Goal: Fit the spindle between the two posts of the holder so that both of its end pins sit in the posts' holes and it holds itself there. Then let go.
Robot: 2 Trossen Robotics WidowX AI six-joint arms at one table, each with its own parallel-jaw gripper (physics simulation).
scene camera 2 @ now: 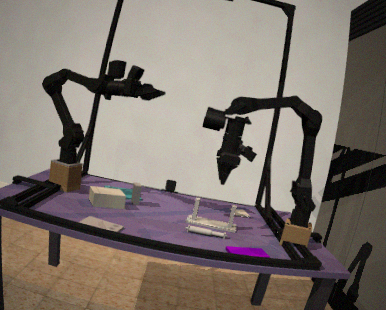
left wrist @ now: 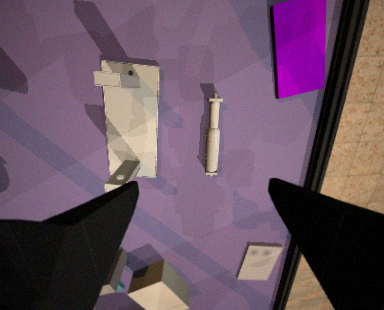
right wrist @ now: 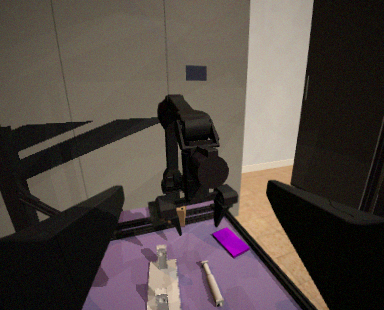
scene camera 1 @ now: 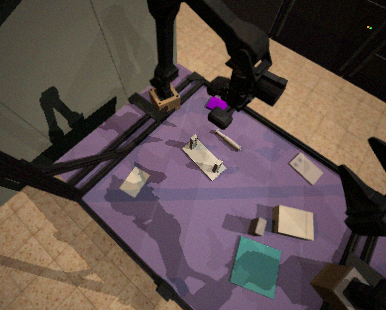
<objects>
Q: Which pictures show the right gripper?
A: Scene camera 2, the right wrist view and scene camera 1 only.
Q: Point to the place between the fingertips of the right gripper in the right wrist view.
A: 196, 189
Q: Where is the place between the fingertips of the left gripper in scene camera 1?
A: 229, 119
</objects>
